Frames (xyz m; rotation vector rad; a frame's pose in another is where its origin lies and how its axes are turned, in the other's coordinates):
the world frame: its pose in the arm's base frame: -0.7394 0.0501 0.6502 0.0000 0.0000 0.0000
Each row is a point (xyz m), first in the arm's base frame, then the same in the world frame.
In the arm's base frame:
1: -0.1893 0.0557 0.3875
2: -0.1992 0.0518 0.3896
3: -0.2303 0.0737 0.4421
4: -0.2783 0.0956 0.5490
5: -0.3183 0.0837 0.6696
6: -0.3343 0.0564 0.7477
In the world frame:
1: 0.5501 0.0056 -0.2627
2: 0.5402 0.0017 -0.2606
3: 0.5091 0.0236 -0.2081
4: 0.4611 0.0455 -0.1012
5: 0.4211 0.0336 0.0194
6: 0.4051 0.0063 0.0975

